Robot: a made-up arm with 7 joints. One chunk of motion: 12 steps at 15 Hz.
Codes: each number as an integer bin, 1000 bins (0 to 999) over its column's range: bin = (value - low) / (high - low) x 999, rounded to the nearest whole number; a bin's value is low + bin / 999 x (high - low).
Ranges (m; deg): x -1.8..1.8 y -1.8..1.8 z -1.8..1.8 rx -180..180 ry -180..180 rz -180..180
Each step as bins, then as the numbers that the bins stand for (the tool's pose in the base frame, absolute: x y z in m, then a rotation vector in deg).
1 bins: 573 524 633 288 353 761
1 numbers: 0.2649 0.0883 0.4811 -76.22 -52.79 94.23
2 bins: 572 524 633 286 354 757
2 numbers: 0.2613 0.0883 0.4811 -76.94 -52.43 92.79
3 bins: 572 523 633 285 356 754
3 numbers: 0.2613 0.0847 0.4811 -77.30 -51.71 91.71
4 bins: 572 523 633 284 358 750
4 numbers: 0.2613 0.0847 0.4811 -77.66 -50.99 90.27
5 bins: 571 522 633 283 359 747
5 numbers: 0.2577 0.0811 0.4811 -78.02 -50.63 89.19
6 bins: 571 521 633 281 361 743
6 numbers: 0.2577 0.0775 0.4811 -78.74 -49.91 87.75
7 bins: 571 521 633 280 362 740
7 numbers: 0.2577 0.0775 0.4811 -79.10 -49.55 86.67
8 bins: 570 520 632 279 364 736
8 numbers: 0.2541 0.0739 0.4775 -79.46 -48.83 85.23
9 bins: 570 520 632 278 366 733
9 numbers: 0.2541 0.0739 0.4775 -79.82 -48.11 84.14
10 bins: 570 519 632 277 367 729
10 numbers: 0.2541 0.0703 0.4775 -80.18 -47.75 82.70
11 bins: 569 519 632 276 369 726
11 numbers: 0.2505 0.0703 0.4775 -80.54 -47.03 81.62
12 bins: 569 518 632 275 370 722
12 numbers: 0.2505 0.0667 0.4775 -80.90 -46.67 80.18
